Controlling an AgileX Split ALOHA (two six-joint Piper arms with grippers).
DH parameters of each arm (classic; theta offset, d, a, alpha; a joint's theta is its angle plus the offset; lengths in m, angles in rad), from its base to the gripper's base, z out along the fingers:
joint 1: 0 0.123 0 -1.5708
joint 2: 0.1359 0 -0.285 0
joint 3: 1.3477 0 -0.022 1.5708
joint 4: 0 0.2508 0 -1.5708
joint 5: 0 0 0.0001 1.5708
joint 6: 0 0.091 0 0
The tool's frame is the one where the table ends.
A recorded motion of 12 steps. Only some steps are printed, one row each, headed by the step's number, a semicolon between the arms.
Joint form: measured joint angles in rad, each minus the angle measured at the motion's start. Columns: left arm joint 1, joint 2, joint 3, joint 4, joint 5, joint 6; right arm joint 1, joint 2, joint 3, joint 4, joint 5, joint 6.
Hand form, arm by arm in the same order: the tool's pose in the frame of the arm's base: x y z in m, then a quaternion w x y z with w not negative. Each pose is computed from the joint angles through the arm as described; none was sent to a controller.
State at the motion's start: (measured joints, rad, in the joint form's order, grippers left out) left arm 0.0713 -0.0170 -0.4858 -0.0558 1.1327 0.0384; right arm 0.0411 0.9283 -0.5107 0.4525 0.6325 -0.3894
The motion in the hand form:
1: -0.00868 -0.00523 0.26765 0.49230 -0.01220 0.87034 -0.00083; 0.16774 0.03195 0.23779 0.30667 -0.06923 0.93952 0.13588
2: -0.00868 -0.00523 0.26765 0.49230 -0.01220 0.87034 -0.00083; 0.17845 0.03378 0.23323 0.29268 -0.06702 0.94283 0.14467
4: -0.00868 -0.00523 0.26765 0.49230 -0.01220 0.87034 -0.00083; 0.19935 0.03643 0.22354 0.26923 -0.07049 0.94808 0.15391
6: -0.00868 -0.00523 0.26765 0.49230 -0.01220 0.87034 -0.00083; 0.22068 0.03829 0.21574 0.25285 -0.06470 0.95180 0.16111
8: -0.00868 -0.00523 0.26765 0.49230 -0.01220 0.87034 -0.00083; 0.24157 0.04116 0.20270 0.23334 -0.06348 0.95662 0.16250
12: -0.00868 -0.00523 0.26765 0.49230 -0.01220 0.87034 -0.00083; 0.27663 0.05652 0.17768 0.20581 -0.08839 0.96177 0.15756
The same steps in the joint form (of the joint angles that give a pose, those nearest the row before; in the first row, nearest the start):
1: 0.0000 0.0000 0.0000 0.0000 0.0000 0.0000; 0.0000 0.0552 -0.0118 0.0385 -0.0108 -0.0349
2: 0.0000 0.0000 0.0000 0.0000 0.0000 0.0000; 0.0000 0.1184 -0.0299 0.0754 -0.0193 -0.0639
4: 0.0000 0.0000 0.0000 0.0000 0.0000 0.0000; 0.0000 0.2379 -0.0693 0.1307 -0.0359 -0.1271
6: 0.0000 0.0000 0.0000 0.0000 0.0000 0.0000; 0.0000 0.3463 -0.1196 0.1707 -0.0517 -0.1581
8: 0.0000 0.0000 0.0000 0.0000 0.0000 0.0000; 0.0088 0.4602 -0.1666 0.1947 -0.0752 -0.1826
12: 0.0000 0.0000 0.0000 0.0000 0.0000 0.0000; 0.0637 0.6520 -0.2639 0.2050 -0.1211 -0.2142

